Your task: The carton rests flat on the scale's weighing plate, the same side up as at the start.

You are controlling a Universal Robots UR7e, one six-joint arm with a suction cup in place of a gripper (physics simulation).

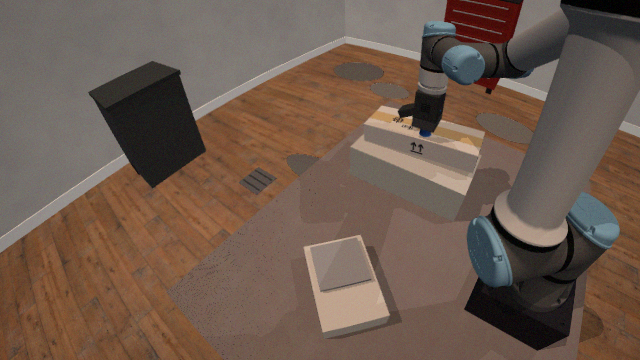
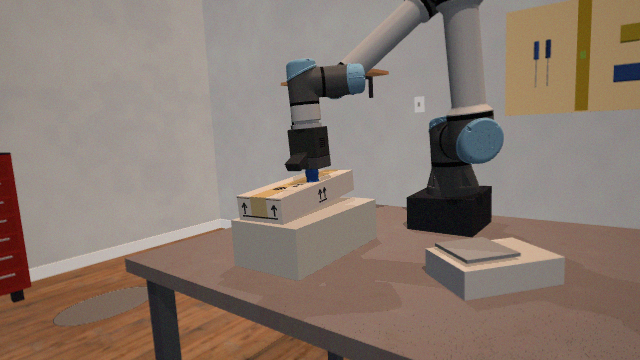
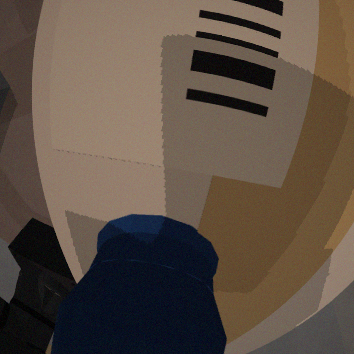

Observation:
In view: my suction cup [image 3: 152, 277], a long white carton [image 1: 458, 146], a scale [image 2: 474, 268] and a pale block [image 1: 439, 188].
The long white carton is seen too in image 2 [image 2: 279, 203] and in image 3 [image 3: 229, 123]. The scale shows as well in image 1 [image 1: 348, 298]. Image 3 misses the pale block, which is hidden by the long white carton.

